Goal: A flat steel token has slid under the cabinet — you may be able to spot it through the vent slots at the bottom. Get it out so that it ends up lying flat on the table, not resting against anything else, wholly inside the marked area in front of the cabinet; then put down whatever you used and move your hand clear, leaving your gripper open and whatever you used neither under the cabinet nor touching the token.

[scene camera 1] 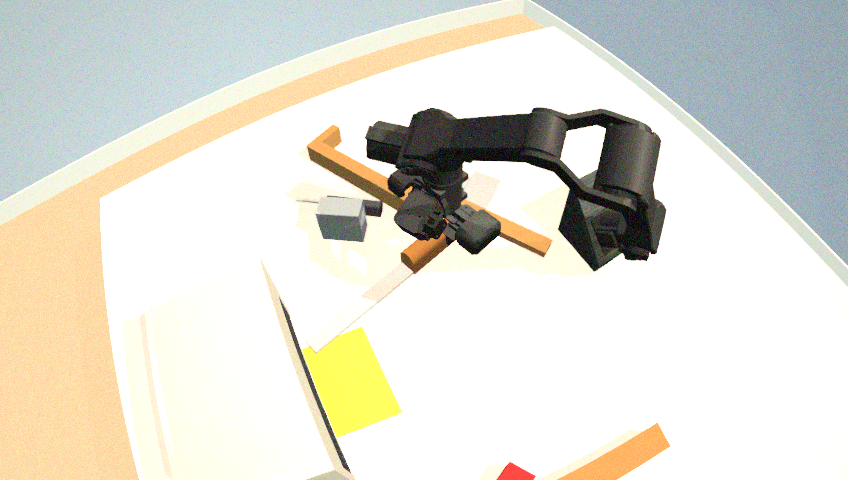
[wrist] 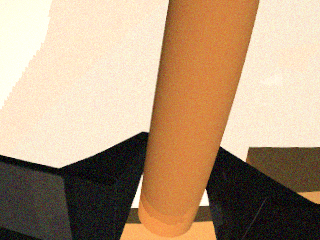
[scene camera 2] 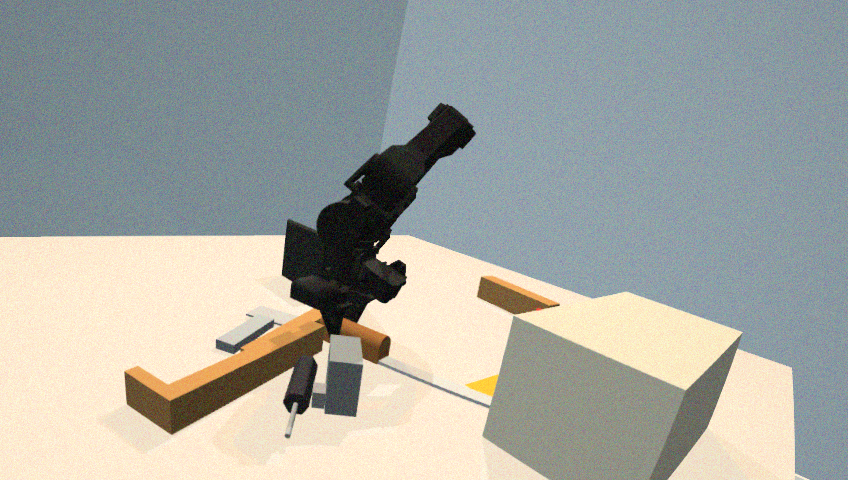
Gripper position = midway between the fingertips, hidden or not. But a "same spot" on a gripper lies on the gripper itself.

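Scene:
Gripper: visible in scene camera 1 (442,237), the wrist view, scene camera 2. Same spot on the gripper: (wrist: 99,190) and (scene camera 2: 364,302). Orange-handled tool: visible in scene camera 1, the wrist view, scene camera 2 (375,346). Same spot on the tool: (wrist: 202,56) and (scene camera 1: 422,243).

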